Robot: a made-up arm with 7 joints. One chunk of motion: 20 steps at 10 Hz.
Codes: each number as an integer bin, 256 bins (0 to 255) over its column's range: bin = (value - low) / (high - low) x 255, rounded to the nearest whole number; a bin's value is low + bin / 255 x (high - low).
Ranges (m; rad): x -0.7..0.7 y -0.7..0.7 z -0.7..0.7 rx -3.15..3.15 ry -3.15..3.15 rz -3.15..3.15
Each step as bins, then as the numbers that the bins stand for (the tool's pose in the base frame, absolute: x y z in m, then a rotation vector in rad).
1 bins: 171 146 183 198 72 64
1 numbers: 0.2388 0.1016 0.3047 1.7418 -1.3712 -1.5688
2 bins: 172 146 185 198 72 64
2 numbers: 0.2443 0.1016 0.3157 1.7418 -1.3712 -1.5688
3 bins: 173 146 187 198 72 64
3 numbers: 0.2498 0.1016 0.3267 1.7418 -1.3712 -1.5688
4 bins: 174 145 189 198 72 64
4 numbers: 0.2553 0.0961 0.3376 1.7418 -1.3712 -1.5688
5 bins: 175 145 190 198 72 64
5 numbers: 0.2608 0.0961 0.3431 1.7418 -1.3712 -1.5688
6 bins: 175 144 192 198 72 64
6 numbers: 0.2608 0.0906 0.3541 1.7418 -1.3712 -1.5688
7 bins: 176 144 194 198 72 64
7 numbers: 0.2663 0.0906 0.3651 1.7418 -1.3712 -1.5688
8 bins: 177 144 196 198 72 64
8 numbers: 0.2718 0.0906 0.3761 1.7418 -1.3712 -1.5688
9 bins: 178 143 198 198 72 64
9 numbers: 0.2773 0.0851 0.3871 1.7418 -1.3712 -1.5688
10 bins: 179 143 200 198 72 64
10 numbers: 0.2827 0.0851 0.3980 1.7418 -1.3712 -1.5688
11 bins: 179 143 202 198 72 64
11 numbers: 0.2827 0.0851 0.4090 1.7418 -1.3712 -1.5688
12 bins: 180 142 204 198 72 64
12 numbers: 0.2882 0.0796 0.4200 1.7418 -1.3712 -1.5688
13 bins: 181 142 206 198 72 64
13 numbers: 0.2937 0.0796 0.4310 1.7418 -1.3712 -1.5688
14 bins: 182 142 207 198 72 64
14 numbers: 0.2992 0.0796 0.4365 1.7418 -1.3712 -1.5688
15 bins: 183 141 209 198 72 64
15 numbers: 0.3047 0.0741 0.4475 1.7418 -1.3712 -1.5688
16 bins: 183 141 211 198 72 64
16 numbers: 0.3047 0.0741 0.4584 1.7418 -1.3712 -1.5688
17 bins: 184 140 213 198 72 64
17 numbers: 0.3102 0.0686 0.4694 1.7418 -1.3712 -1.5688
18 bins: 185 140 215 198 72 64
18 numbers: 0.3157 0.0686 0.4804 1.7418 -1.3712 -1.5688
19 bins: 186 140 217 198 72 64
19 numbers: 0.3212 0.0686 0.4914 1.7418 -1.3712 -1.5688
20 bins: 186 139 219 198 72 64
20 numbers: 0.3212 0.0631 0.5024 1.7418 -1.3712 -1.5688
